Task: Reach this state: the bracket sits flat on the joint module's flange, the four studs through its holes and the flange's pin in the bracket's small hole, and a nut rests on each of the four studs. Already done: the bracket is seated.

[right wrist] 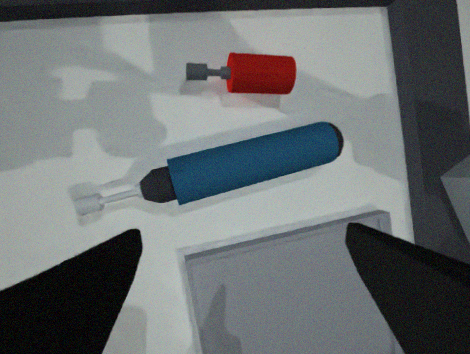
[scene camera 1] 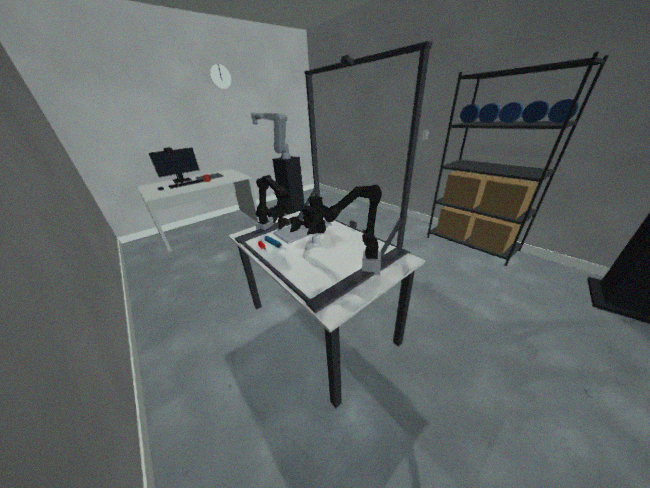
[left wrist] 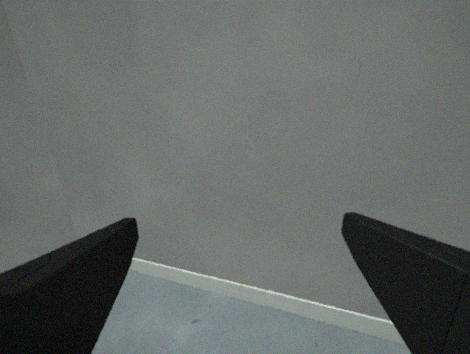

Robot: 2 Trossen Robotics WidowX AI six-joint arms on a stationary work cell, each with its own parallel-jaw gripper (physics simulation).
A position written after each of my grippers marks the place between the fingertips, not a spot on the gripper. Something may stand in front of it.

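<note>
Visible: my left gripper (left wrist: 241,224) and my right gripper (right wrist: 244,235). A short red-handled driver (right wrist: 245,73) is present; in the left wrist view it is out of frame. Also present is a blue-handled driver (right wrist: 187,178), which is out of frame in the left wrist view. A grey tray (right wrist: 306,288) is visible as well.
</note>
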